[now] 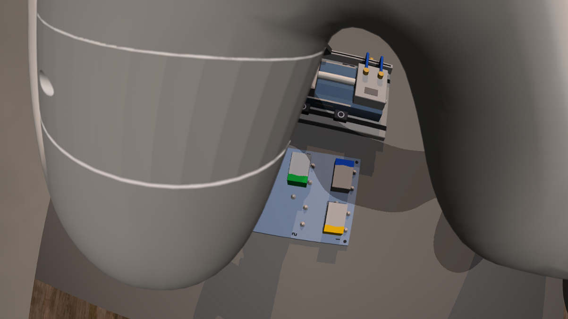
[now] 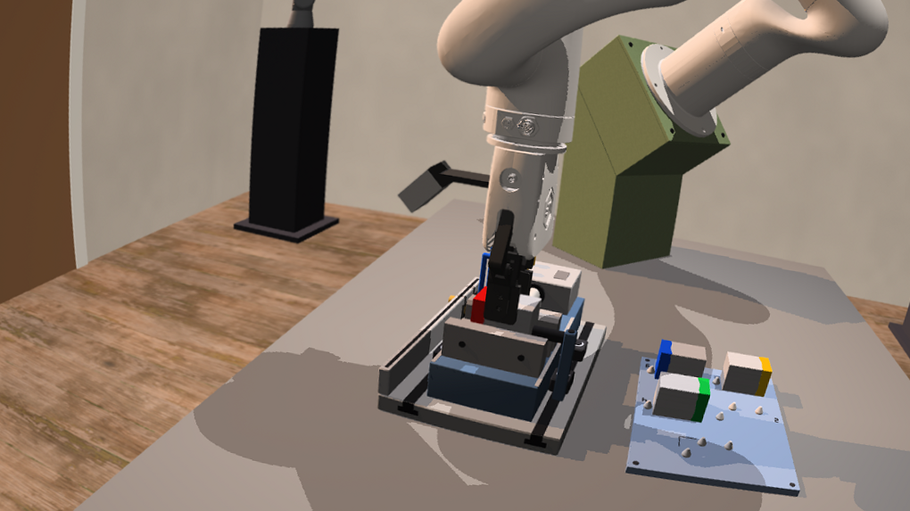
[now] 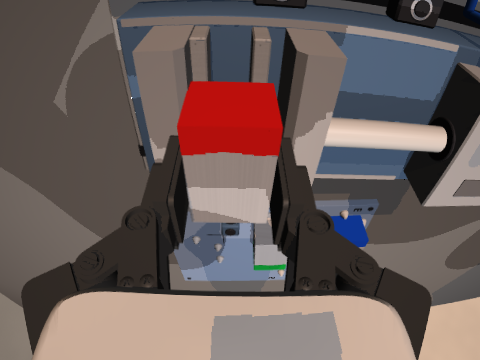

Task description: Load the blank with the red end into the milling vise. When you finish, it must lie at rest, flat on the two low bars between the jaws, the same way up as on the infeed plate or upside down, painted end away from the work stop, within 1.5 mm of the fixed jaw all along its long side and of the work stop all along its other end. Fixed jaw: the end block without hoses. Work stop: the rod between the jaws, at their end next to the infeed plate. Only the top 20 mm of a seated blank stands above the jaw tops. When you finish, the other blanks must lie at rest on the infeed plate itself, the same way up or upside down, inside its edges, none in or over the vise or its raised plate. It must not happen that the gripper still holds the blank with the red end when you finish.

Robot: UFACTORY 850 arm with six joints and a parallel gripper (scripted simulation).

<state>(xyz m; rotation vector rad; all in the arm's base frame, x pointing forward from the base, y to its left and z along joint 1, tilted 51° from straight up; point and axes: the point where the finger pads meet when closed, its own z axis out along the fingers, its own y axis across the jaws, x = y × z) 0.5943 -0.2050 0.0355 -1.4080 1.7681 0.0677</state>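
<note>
Now: the red-ended blank 20 mm below my hand. The rest, counted from my hand: moving jaw: 40 mm behind, 50 mm below; ram rod: 90 mm behind, 50 mm below; fixed jaw: 30 mm ahead, 50 mm below.
</note>
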